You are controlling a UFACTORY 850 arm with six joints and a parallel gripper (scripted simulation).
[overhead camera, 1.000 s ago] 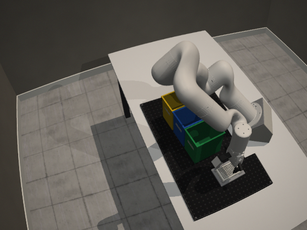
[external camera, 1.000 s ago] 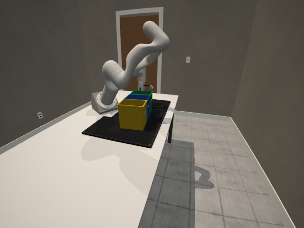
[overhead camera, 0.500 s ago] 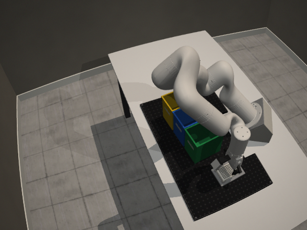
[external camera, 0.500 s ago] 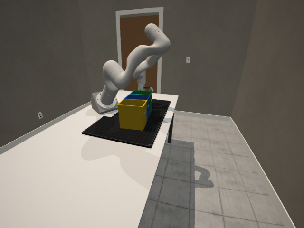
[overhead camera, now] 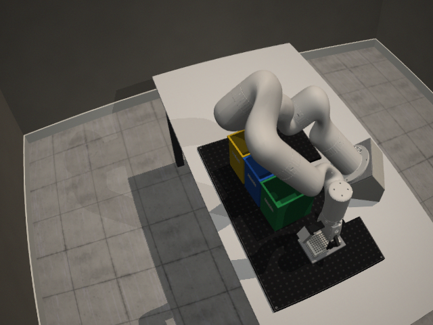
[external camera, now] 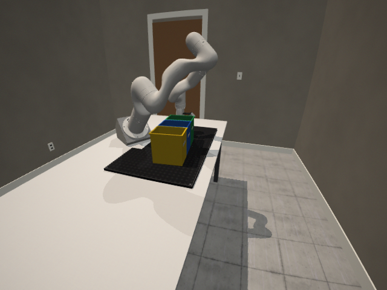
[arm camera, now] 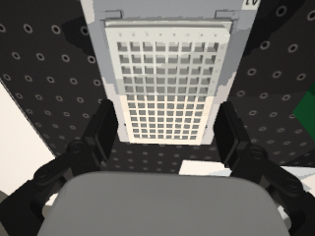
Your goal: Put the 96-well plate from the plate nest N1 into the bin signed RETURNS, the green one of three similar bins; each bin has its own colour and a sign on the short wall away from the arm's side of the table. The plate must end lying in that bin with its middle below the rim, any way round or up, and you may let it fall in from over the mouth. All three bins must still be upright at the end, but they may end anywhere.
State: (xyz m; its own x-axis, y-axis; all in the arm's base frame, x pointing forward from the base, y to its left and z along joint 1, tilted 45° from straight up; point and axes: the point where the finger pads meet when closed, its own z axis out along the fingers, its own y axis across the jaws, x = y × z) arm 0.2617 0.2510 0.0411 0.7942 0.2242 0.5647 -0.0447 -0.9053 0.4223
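Right now the white 96-well plate is 30 mm below my hand. Also, from my hand: blue bin: 40 mm ahead, 340 mm to the right, 40 mm above; then green bin: 40 mm ahead, 210 mm to the right, 40 mm above; then grey plate nest: 40 mm below.
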